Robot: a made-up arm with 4 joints.
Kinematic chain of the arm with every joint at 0, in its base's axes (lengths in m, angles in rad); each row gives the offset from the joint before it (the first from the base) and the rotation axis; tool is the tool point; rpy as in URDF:
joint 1: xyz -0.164 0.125 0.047 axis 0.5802 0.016 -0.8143
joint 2: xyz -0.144 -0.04 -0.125 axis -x
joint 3: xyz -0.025 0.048 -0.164 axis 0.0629 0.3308 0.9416
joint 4: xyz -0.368 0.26 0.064 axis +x
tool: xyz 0.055 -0.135 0.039 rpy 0 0 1.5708
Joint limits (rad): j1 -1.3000..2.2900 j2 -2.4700..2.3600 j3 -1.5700..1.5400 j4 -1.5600..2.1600
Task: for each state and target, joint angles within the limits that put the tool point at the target. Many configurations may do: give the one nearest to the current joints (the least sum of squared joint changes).
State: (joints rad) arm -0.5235 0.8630 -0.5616 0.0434
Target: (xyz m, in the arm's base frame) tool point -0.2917 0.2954 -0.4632
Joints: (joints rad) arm 0.0781 0.7493 -1.3899 0.0164
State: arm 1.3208 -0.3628 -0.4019 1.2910
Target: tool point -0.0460 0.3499 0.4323
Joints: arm 1.3623 -1.1701 -0.7829 1.1110
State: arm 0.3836 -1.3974 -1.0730 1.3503
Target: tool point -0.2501 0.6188 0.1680
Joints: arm 0.4659 -0.8747 -0.6908 1.5234
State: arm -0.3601 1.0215 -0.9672 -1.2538
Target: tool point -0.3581 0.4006 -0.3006
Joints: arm -0.4670 0.1671 -1.3705 -1.1394
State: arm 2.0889 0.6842 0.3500 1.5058
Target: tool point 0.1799 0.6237 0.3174
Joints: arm 2.2900 0.5470 0.3583 1.6556
